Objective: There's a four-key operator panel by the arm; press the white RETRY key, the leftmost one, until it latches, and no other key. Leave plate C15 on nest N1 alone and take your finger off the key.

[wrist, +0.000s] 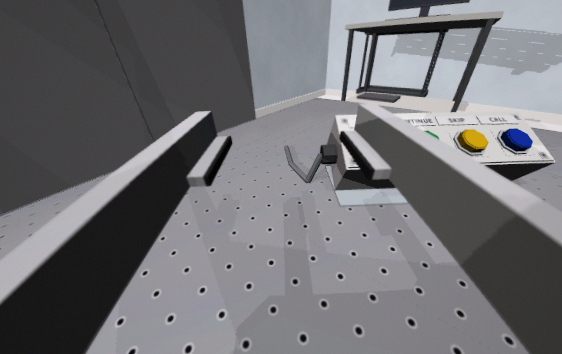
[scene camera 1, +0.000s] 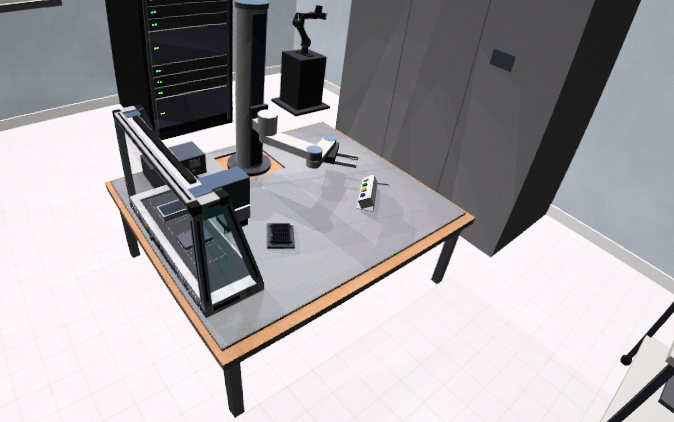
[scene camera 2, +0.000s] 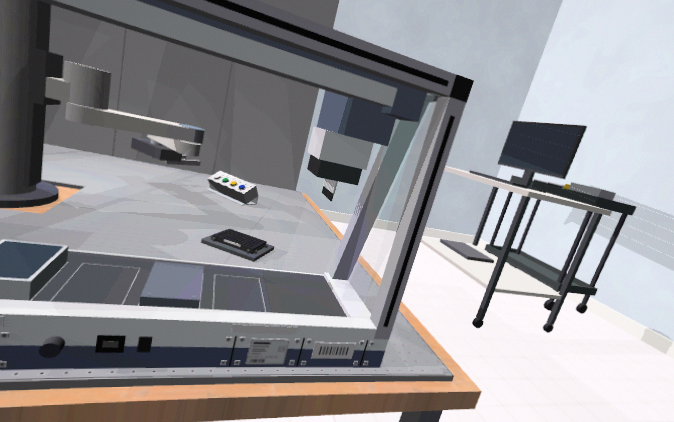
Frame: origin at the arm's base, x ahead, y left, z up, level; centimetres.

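Where they show: gripper, fingertip midpoint: (wrist: 285, 124) (scene camera 1: 357, 161); arm's base, origin of the base link: (scene camera 1: 249, 164).
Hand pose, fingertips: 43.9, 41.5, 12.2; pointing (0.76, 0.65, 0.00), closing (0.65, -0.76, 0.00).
Things, the pixels of their top centre, and the offset from my fingertips, as dx, dy, dz. "spot": a spot on its surface instead.
- white operator panel, middle of its top: (wrist: 440, 117) (scene camera 2: 234, 177) (scene camera 1: 369, 184) +17.4, -7.3, -2.6
- yellow key, middle of its top: (wrist: 475, 132) (scene camera 2: 234, 181) (scene camera 1: 364, 188) +17.4, -10.6, -3.5
- blue key, middle of its top: (wrist: 520, 131) (scene camera 2: 242, 185) (scene camera 1: 363, 193) +20.6, -14.4, -3.5
- framed enclosure, surface spot: (scene camera 2: 422, 210) spot: +39.6, -112.0, +18.6
- dark box, surface spot: (scene camera 1: 187, 156) spot: -49.7, -75.7, +0.6
- bent dark lead, surface spot: (wrist: 308, 178) spot: +8.4, +3.5, -10.0
The white operator panel (scene camera 1: 367, 200) (scene camera 2: 244, 194) (wrist: 534, 151) shows its green key (scene camera 1: 364, 184) (scene camera 2: 225, 180), yellow key (scene camera 1: 363, 190) (scene camera 2: 233, 183) (wrist: 472, 141) and blue key (scene camera 1: 362, 195) (scene camera 2: 242, 187) (wrist: 516, 140). The RETRY key is tiny in the scene views and hidden behind the right finger in the wrist view; whether it is latched cannot be told. My gripper (scene camera 1: 357, 161) (scene camera 2: 196, 161) (wrist: 285, 124) is shut at its narrow setting, a gap between its parallel fingers, nothing held. It hangs above the table near the panel's RETRY end. A dark plate (scene camera 1: 281, 233) (scene camera 2: 238, 240) sits on a flat base; its label is unreadable.
A framed enclosure (scene camera 1: 196, 270) (scene camera 2: 422, 210) stands along one table edge. A dark box (scene camera 1: 187, 156) is behind it, near the arm's column (scene camera 1: 250, 90) (scene camera 2: 22, 100). A bent dark lead (wrist: 308, 178) leaves the panel's end. A tall grey cabinet (scene camera 1: 440, 100) (wrist: 120, 60) stands beyond the table.
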